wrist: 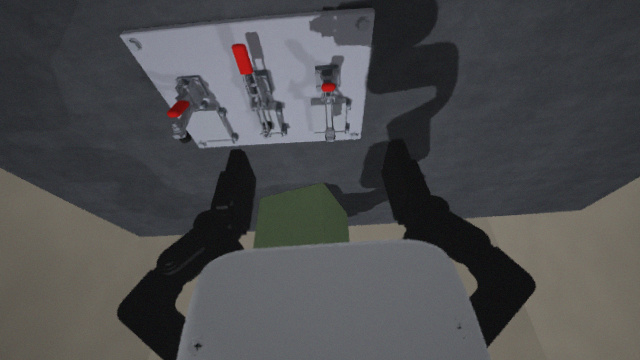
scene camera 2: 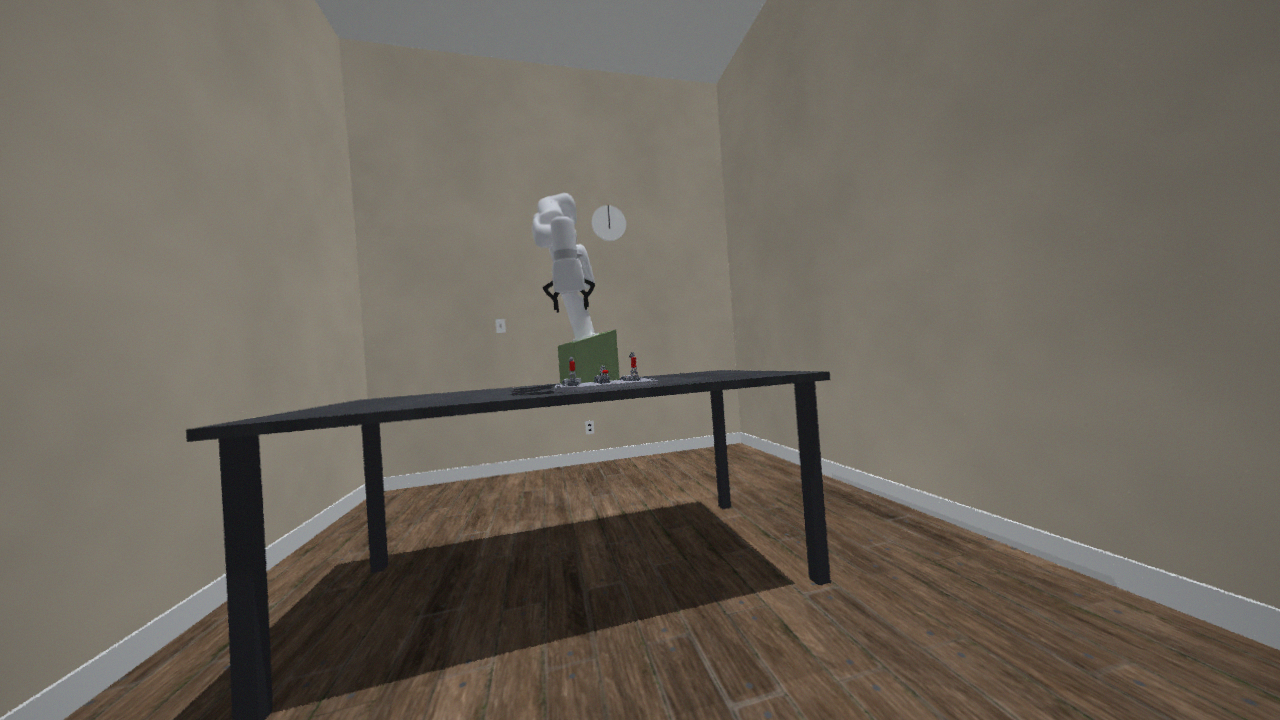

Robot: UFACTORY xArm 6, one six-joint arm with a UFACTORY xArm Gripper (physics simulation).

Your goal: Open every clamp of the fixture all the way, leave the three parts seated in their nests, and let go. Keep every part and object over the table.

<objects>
my gripper: wrist; scene camera 2
same spot on my gripper: point(wrist: 503, 287) = point(scene camera 2: 546, 287)
</objects>
